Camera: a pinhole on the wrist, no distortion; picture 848 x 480 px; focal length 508.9 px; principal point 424.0 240.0 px. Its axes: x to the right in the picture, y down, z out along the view. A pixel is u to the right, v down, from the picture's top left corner.
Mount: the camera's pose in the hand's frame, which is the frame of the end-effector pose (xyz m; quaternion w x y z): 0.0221 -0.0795 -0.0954 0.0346 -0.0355 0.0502 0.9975
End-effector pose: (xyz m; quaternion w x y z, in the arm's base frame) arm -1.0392 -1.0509 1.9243 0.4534 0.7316 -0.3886 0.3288
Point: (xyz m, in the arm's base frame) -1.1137 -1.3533 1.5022
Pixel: 696.2 255.4
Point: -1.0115 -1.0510 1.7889
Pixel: 781.2 315.2
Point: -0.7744 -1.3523 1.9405
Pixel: 110.4 349.2
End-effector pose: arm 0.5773 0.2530 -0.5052 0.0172 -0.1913 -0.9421 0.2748
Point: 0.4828 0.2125 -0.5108
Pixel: 193.8 207.7
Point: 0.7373 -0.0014 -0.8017
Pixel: 652.0 207.0
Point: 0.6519 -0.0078 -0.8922
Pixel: 536.8 203.5
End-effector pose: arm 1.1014 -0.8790 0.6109 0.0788 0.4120 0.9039 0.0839
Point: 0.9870 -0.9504 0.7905
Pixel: behind the camera
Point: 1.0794 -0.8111 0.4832
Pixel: 278.7 100.6
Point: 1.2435 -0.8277 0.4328
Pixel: 504.3 15.7
